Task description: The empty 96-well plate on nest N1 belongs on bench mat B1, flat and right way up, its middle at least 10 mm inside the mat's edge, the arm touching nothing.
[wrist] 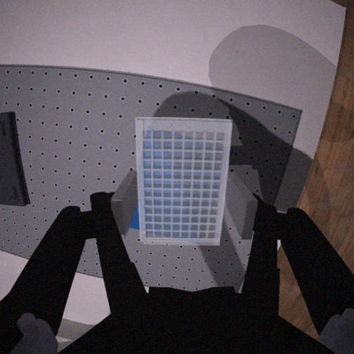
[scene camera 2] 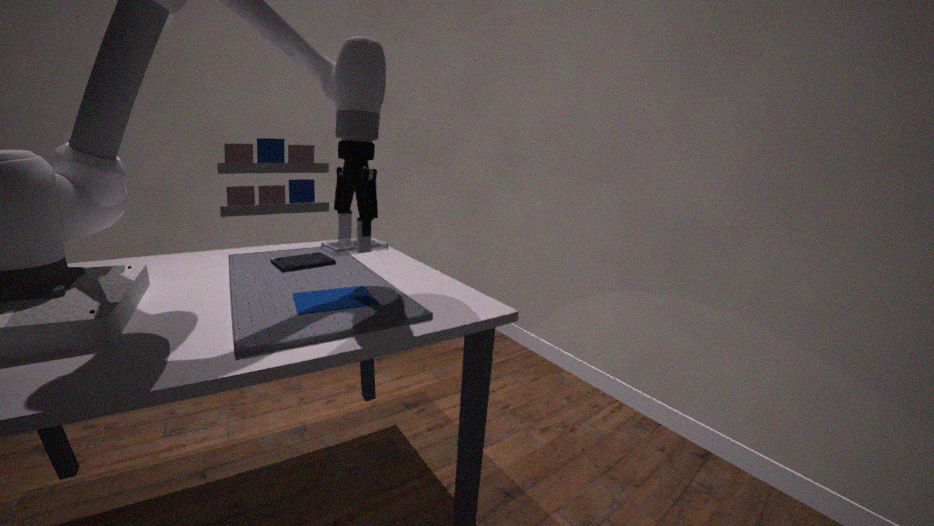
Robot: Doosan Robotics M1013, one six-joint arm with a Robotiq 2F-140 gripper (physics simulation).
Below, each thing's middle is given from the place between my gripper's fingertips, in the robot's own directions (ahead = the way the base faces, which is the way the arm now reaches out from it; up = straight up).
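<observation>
With distances counted from my hand, the black nest (scene camera 2: 304,261) is 110 mm below, 40 mm behind and 330 mm to the left. The blue bench mat (scene camera 2: 350,297) is 110 mm below my hand too, and 50 mm behind it. And the clear 96-well plate (scene camera 2: 344,247)? That plate is right at my hand.
</observation>
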